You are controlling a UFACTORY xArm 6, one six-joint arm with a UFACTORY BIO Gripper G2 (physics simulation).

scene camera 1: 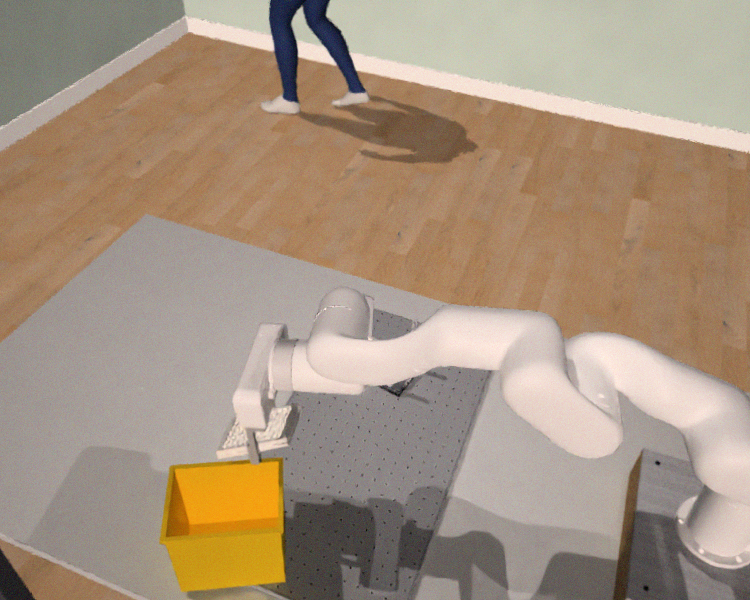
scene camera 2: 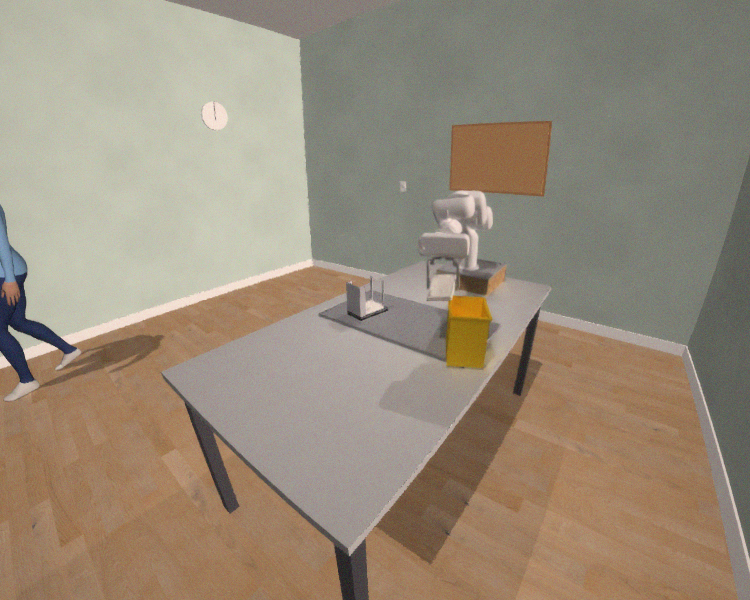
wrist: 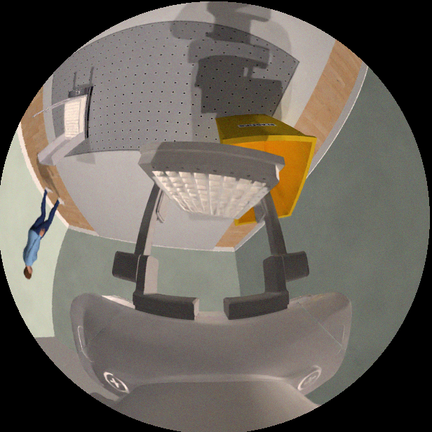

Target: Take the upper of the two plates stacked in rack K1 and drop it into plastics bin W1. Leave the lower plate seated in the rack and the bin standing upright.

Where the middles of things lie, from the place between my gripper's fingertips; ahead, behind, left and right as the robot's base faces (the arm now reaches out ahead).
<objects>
The yellow plastics bin W1 (scene camera 1: 224,522) lies 3 cm ahead of my hand, 10 cm to the left of it and 12 cm below it.
</objects>
